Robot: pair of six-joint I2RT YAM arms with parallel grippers.
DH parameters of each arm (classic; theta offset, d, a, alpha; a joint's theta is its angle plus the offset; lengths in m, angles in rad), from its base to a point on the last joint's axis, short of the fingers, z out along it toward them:
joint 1: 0 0.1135 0.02 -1.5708
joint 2: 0 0 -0.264 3.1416
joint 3: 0.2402 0 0.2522 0
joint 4: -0.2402 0 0.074 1.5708
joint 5: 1.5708 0 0 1.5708
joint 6: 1.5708 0.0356 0 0
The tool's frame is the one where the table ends.
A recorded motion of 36 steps. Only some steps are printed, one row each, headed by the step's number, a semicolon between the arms.
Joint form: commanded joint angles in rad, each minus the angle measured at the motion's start. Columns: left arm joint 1, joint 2, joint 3, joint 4, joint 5, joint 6; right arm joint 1, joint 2, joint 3, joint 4, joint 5, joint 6.
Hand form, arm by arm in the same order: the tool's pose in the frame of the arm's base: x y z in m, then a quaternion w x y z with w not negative. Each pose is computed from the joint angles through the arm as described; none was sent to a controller.
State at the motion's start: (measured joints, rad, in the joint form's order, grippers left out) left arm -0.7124 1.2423 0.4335 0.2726 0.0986 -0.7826; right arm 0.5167 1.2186 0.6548 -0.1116 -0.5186 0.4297
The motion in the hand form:
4: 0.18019 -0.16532 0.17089 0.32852 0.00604 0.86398 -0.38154; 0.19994 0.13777 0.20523 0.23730 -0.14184 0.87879 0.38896
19: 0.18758 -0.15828 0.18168 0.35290 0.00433 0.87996 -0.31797; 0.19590 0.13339 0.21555 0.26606 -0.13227 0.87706 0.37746
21: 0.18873 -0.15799 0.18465 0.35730 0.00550 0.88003 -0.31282; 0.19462 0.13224 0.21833 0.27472 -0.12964 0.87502 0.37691
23: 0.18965 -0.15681 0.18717 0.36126 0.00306 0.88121 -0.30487; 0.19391 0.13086 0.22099 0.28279 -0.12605 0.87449 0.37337
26: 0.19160 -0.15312 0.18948 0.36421 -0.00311 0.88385 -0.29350; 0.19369 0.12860 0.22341 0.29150 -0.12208 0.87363 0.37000
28: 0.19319 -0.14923 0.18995 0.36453 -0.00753 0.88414 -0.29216; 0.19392 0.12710 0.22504 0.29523 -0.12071 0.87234 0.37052
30: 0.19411 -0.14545 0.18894 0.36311 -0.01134 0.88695 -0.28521; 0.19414 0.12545 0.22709 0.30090 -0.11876 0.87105 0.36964
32: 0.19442 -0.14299 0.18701 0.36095 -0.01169 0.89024 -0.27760; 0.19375 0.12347 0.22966 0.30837 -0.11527 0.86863 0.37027
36: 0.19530 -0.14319 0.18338 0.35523 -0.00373 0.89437 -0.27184; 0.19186 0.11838 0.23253 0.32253 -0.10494 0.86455 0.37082
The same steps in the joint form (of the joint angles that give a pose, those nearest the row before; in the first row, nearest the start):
4: -0.0120 0.0194 0.0006 0.0352 0.0253 0.0003; 0.0144 -0.0083 -0.0275 -0.0420 0.0041 0.0135
19: 0.0167 -0.0097 0.0598 -0.1146 -0.0630 0.0775; 0.0141 -0.0635 -0.0279 -0.0557 0.0563 0.0211
21: 0.0193 -0.0142 0.0706 -0.1299 -0.0716 0.0875; 0.0140 -0.0797 -0.0305 -0.0526 0.0670 0.0256
23: 0.0234 -0.0206 0.0799 -0.1504 -0.0858 0.0936; 0.0125 -0.0929 -0.0298 -0.0556 0.0818 0.0276
26: 0.0382 -0.0294 0.0894 -0.1799 -0.0981 0.1011; 0.0062 -0.1059 -0.0302 -0.0572 0.0934 0.0270
28: 0.0560 -0.0360 0.0881 -0.1866 -0.0898 0.1045; -0.0001 -0.1122 -0.0291 -0.0579 0.0919 0.0259
30: 0.0707 -0.0402 0.0861 -0.2010 -0.0893 0.1105; -0.0064 -0.1200 -0.0276 -0.0587 0.0949 0.0243
32: 0.0794 -0.0402 0.0833 -0.2125 -0.0909 0.1194; -0.0126 -0.1330 -0.0288 -0.0557 0.0984 0.0274
36: 0.0819 -0.0253 0.0830 -0.2155 -0.0838 0.1364; -0.0271 -0.1633 -0.0414 -0.0457 0.1072 0.0378

